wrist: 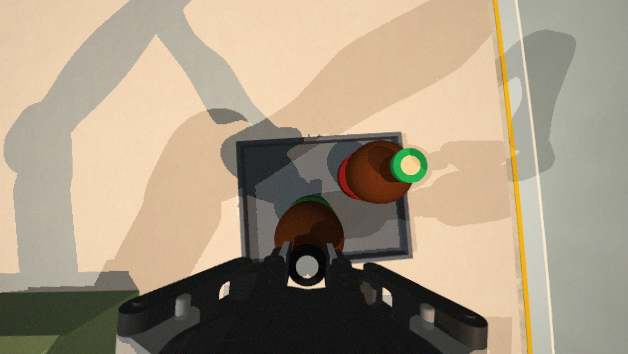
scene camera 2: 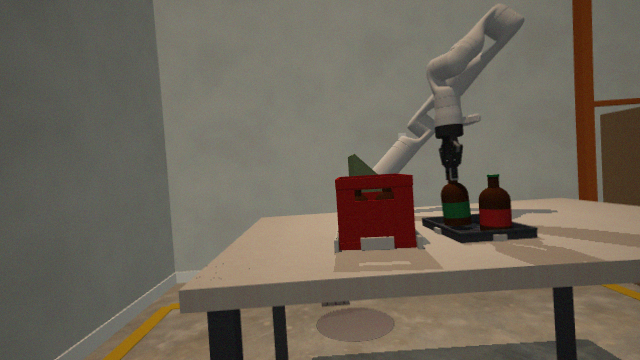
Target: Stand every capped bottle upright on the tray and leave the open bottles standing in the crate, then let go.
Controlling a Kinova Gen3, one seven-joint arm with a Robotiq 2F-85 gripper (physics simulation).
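Places are measured from the arm's base along level axes (x left, y back, z up), in centimetres.
Pixels of known places: gripper, fingertip midpoint: [wrist: 307,254] [scene camera 2: 452,180].
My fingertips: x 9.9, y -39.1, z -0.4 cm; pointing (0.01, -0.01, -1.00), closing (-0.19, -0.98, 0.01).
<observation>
Behind a point stands the place of what it marks.
My gripper [scene camera 2: 452,178] {z -0.4, x 9.9, y -39.1 cm} [wrist: 307,254] {z -0.4, x 9.9, y -39.1 cm} is shut on the neck of a brown bottle with a green label [scene camera 2: 456,204] {z -7.1, x 8.7, y -42.7 cm} [wrist: 309,225] {z -1.5, x 12.0, y -39.5 cm}. This bottle is upright at the tray, its base at tray height; whether it bears on the tray floor I cannot tell. Its cap, black rim with a light top, shows between the fingers in the wrist view. A brown bottle with a red label and green cap [scene camera 2: 495,202] {z -6.1, x 14.1, y -51.5 cm} [wrist: 377,172] {z -2.6, x 15.9, y -46.9 cm} stands upright on the dark tray [scene camera 2: 525,232] {z -13.5, x 19.0, y -55.0 cm} [wrist: 260,139] {z -12.5, x 23.4, y -33.8 cm}, apart from the held one. The red crate [scene camera 2: 377,217] {z -7.4, x -17.2, y -52.0 cm} stands left of the tray; parts of brown bottles show through its handle opening.
A green sloped block [scene camera 2: 360,166] {z 5.6, x -9.9, y -10.1 cm} [wrist: 95,320] {z -8.7, x 2.9, y -11.6 cm} is behind the crate in the scene view and at lower left in the wrist view. The table [scene camera 2: 280,260] {z -15.1, x -41.2, y -53.8 cm} carries crate and tray. An orange post [scene camera 2: 584,100] rises at the right, behind the table.
</observation>
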